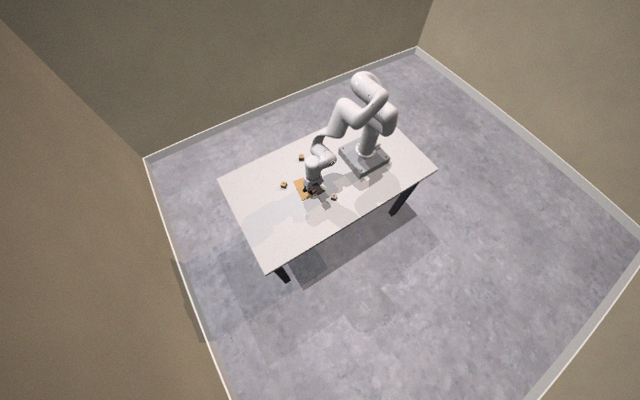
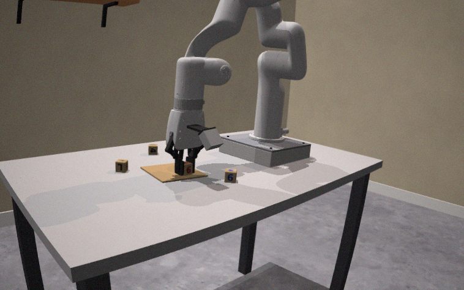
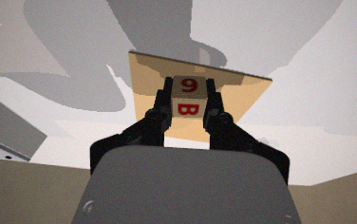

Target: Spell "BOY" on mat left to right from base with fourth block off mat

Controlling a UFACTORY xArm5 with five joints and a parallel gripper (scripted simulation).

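Now: the tan mat 5 cm to the right of my hand, 3 cm below it and 1 cm ahead of it. From my hand the other things lie so: wooden block (25 cm to the right, 4 cm behind, 2 cm below).
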